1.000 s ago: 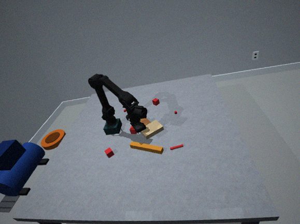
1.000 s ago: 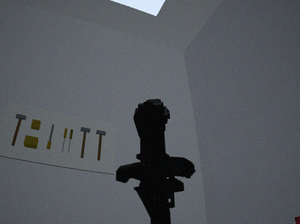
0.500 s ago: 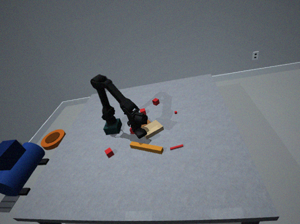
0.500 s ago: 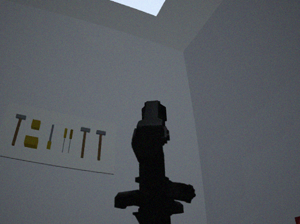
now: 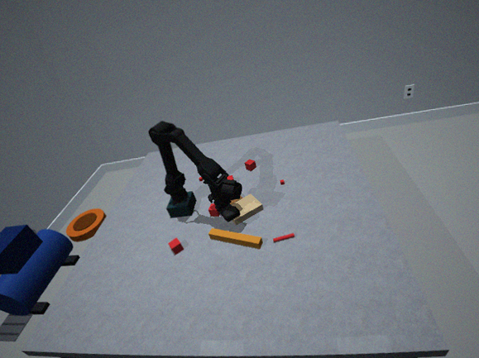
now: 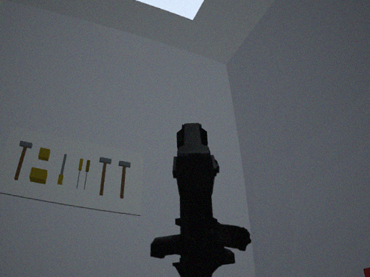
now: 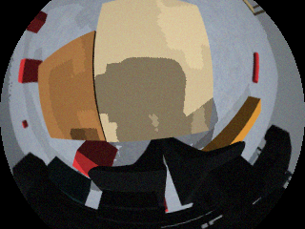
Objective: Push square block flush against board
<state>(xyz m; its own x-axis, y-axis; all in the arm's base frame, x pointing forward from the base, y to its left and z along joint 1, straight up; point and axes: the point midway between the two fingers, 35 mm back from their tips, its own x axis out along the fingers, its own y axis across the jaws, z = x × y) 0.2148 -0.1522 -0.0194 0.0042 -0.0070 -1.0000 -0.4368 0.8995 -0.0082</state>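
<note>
My gripper tip is now 70 mm short of the tan board, 40 mm to the right of it and 10 mm below it. Round my gripper tip: brown square block (120 mm to the left, 10 mm ahead, 10 mm above); then long orange bar (120 mm to the right, 20 mm ahead, 10 mm above); then red stick (210 mm ahead, 160 mm to the right).
</note>
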